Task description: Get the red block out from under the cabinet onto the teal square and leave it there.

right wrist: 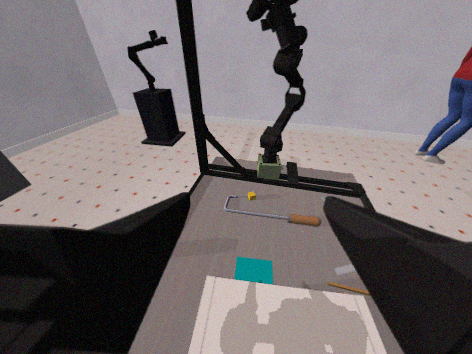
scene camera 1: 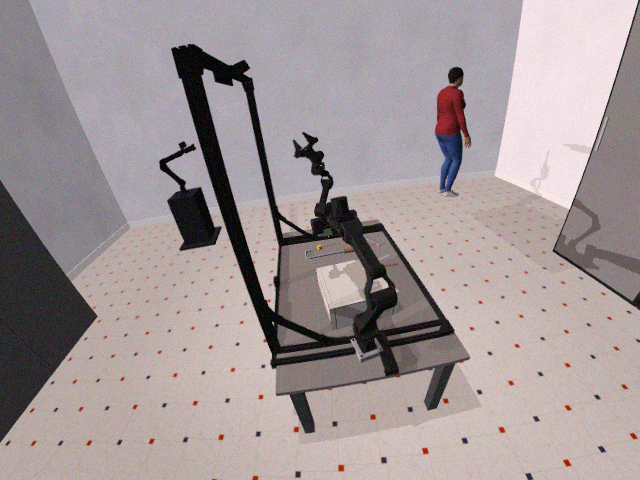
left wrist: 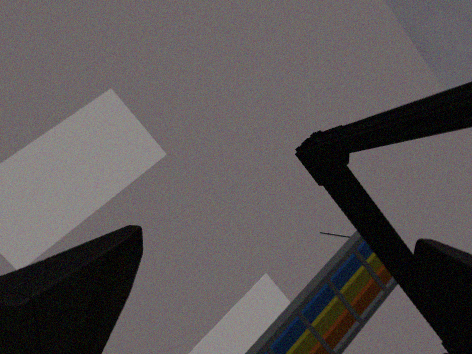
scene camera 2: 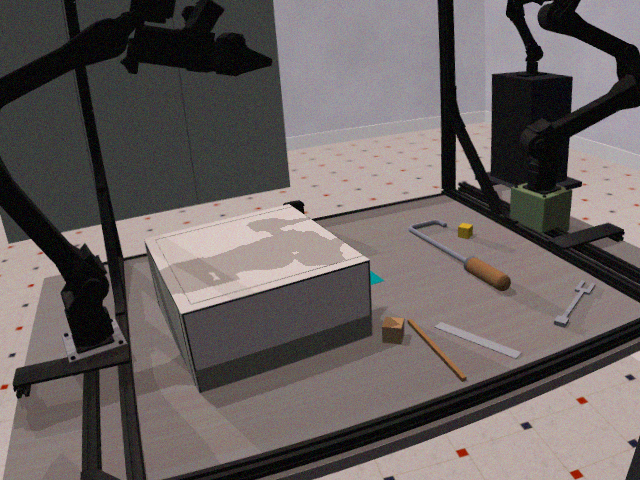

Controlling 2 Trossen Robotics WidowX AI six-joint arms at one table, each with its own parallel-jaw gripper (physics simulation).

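Seen in the pictures: left gripper, fingertip midpoint: (scene camera 1: 297,135) (left wrist: 277,245); right gripper, fingertip midpoint: (right wrist: 256,200) (scene camera 2: 259,61); left arm's base, origin of the base link: (right wrist: 269,159) (scene camera 2: 541,188); right arm's base, origin of the base link: (scene camera 1: 366,344) (scene camera 2: 92,339).
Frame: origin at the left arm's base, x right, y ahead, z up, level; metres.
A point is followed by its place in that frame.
The white cabinet (scene camera 1: 337,288) @[x 0.126, y 0.715, z 0.037 m] (scene camera 2: 270,305) @[x -0.117, y 0.711, z 0.011 m] (right wrist: 227,316) @[x 0.130, y 0.596, z 0.037 m] stands on the table. The red block shows in no view. The teal square (right wrist: 253,270) @[x 0.073, y 0.458, z -0.098 m] lies on the table just beyond the cabinet's far edge; in scene camera 2 only its corner (scene camera 2: 375,278) @[x 0.035, y 0.435, z -0.098 m] shows past the cabinet. My right gripper (scene camera 2: 244,50) (right wrist: 256,200) @[x 0.105, y 0.596, z 0.323 m] (scene camera 1: 333,210) @[x 0.105, y 0.596, z 0.323 m] is open and empty. It hangs high above the cabinet and looks toward the far end of the table. My left gripper (scene camera 1: 307,143) @[x 0.083, y -0.032, z 0.601 m] is open and empty, raised high above its green base (scene camera 2: 534,207) @[x -0.023, y 0.050, z -0.027 m] (right wrist: 268,167) @[x 0.007, y 0.050, z -0.011 m].
A hook tool with a wooden handle (scene camera 2: 487,273) @[x -0.122, y 0.292, z -0.069 m] (right wrist: 305,220) @[x -0.110, y 0.289, z -0.069 m] lies beyond the teal square. A yellow cube (scene camera 2: 465,230) @[x 0.068, y 0.172, z -0.078 m] (right wrist: 251,195) @[x 0.079, y 0.172, z -0.074 m] (scene camera 1: 319,247) @[x 0.080, y 0.173, z -0.079 m] sits by its hook. A brown cube (scene camera 2: 392,330) @[x -0.163, y 0.537, z -0.073 m], a wooden stick (scene camera 2: 437,350) @[x -0.227, y 0.499, z -0.091 m] and a grey ruler (scene camera 2: 477,339) @[x -0.237, y 0.425, z -0.097 m] lie beside the cabinet. A black frame (scene camera 1: 218,190) @[x 0.458, y 0.856, z 0.609 m] surrounds the table.
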